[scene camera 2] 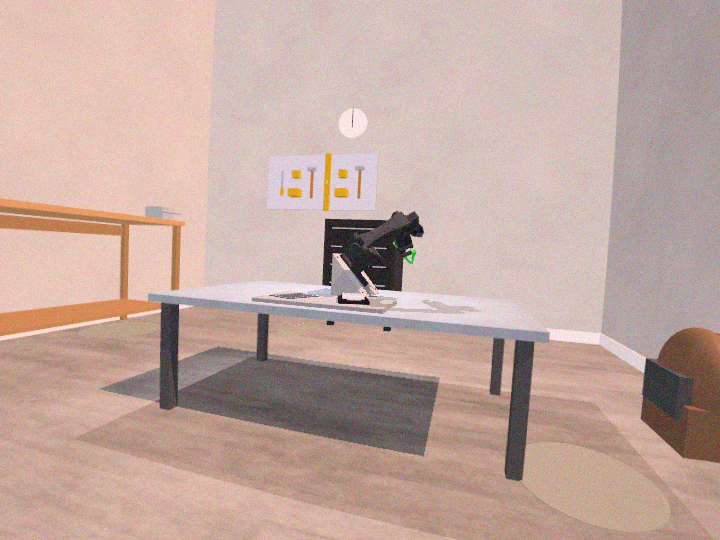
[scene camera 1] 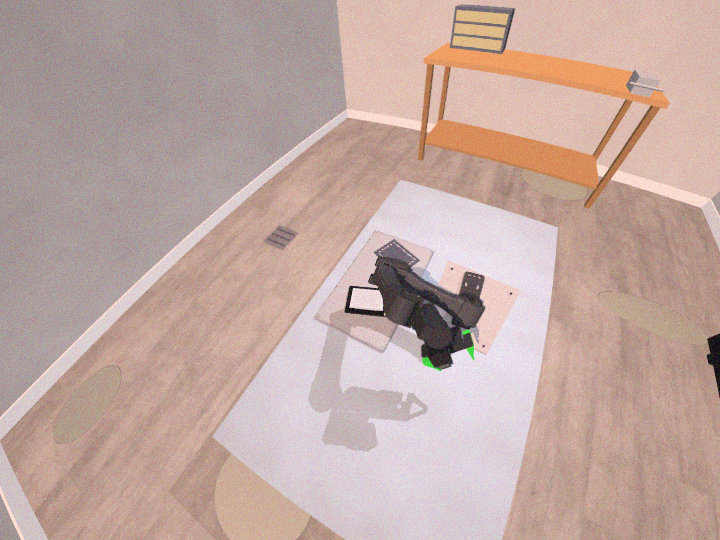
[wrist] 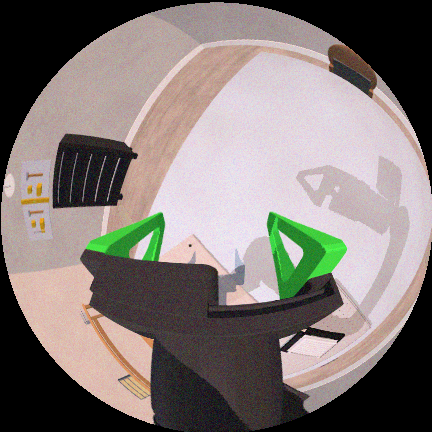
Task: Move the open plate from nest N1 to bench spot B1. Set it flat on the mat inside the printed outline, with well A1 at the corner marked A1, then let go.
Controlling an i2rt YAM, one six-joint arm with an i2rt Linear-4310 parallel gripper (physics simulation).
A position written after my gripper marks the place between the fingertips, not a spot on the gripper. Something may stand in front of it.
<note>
My gripper (wrist: 215, 217) is open and holds nothing. Further things: a plate (wrist: 308, 345) and a perforated mat (scene camera 2: 331, 301).
The perforated mat is seen too in the wrist view (wrist: 346, 319).
</note>
